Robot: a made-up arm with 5 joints.
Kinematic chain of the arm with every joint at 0, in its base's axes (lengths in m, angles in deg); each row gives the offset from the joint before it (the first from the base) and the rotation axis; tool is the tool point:
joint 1: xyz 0 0 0.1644 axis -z
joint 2: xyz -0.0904 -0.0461 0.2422 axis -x
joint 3: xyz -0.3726 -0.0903 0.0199 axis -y
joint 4: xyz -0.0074 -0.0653 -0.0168 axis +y
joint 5: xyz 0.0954 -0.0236 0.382 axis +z
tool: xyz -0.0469 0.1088 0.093
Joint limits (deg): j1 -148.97..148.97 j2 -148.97..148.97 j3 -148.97..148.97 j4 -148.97..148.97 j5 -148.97..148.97
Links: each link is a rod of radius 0.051 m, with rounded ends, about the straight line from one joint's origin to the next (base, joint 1, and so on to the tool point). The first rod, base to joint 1, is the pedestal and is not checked.
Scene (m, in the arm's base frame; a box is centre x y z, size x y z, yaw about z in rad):
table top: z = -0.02
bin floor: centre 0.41 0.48 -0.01 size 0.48 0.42 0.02 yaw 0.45
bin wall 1: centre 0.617 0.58 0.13 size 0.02 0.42 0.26 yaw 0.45
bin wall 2: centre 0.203 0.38 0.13 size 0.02 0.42 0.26 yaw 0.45
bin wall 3: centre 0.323 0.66 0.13 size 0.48 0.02 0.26 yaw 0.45
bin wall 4: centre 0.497 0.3 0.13 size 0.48 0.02 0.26 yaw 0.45
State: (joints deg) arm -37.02 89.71 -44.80 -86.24 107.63
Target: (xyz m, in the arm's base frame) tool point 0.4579 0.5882 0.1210
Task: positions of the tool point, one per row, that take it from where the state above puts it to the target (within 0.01 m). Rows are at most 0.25 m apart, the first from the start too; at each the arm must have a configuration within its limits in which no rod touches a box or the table.
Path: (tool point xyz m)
1: -0.8460 0.0227 0.6453
2: -0.7982 0.2535 0.6230
3: -0.6895 0.4585 0.5989
4: -0.5305 0.6220 0.5732
5: -0.3357 0.7327 0.5461
6: -0.1222 0.7836 0.5180
7: 0.0923 0.7733 0.4892
8: 0.2907 0.7053 0.4600
9: 0.4579 0.5883 0.4307
10: 0.4792 0.5867 0.3183
11: 0.4781 0.5856 0.2133
12: 0.4579 0.5882 0.1210

